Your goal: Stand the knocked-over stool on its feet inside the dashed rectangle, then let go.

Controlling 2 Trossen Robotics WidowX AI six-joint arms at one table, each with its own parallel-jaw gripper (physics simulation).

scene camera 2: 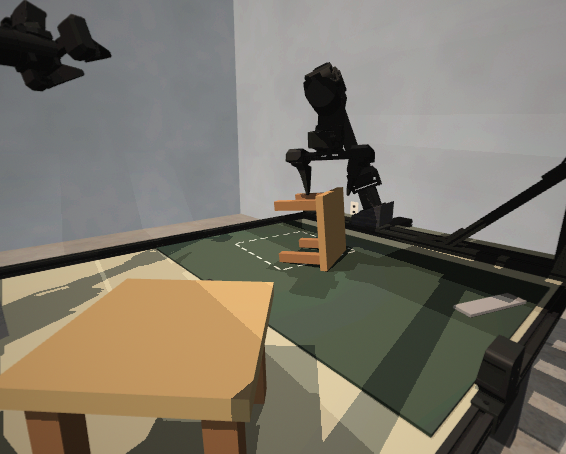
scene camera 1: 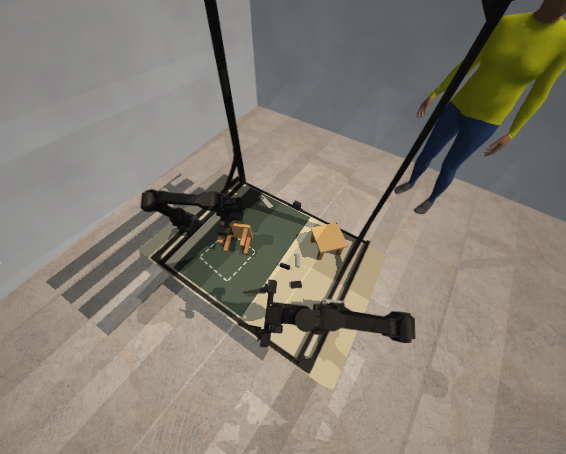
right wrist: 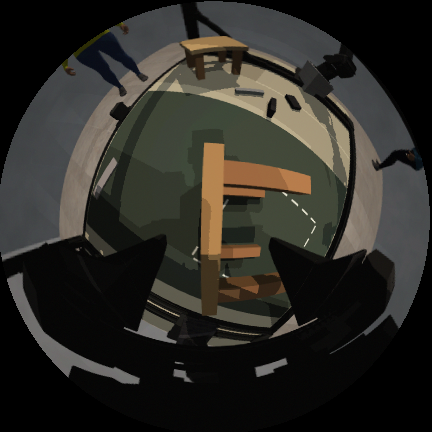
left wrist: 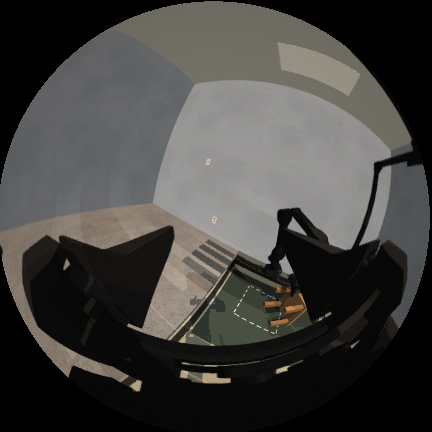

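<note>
The knocked-over stool lies on its side on the green mat, its seat board upright on edge and its orange legs sticking out sideways, partly over the dashed rectangle. My right gripper is open and empty at the upper edge of the seat board; in scene camera 2 one finger shows on each side of the board. Contact cannot be told. My left gripper is open and empty, raised well away from the stool.
A second stool stands upright on the pale table part. Near it lie a grey bar and small black pieces. A pale strip lies on the mat. Black frame posts rise beside the table.
</note>
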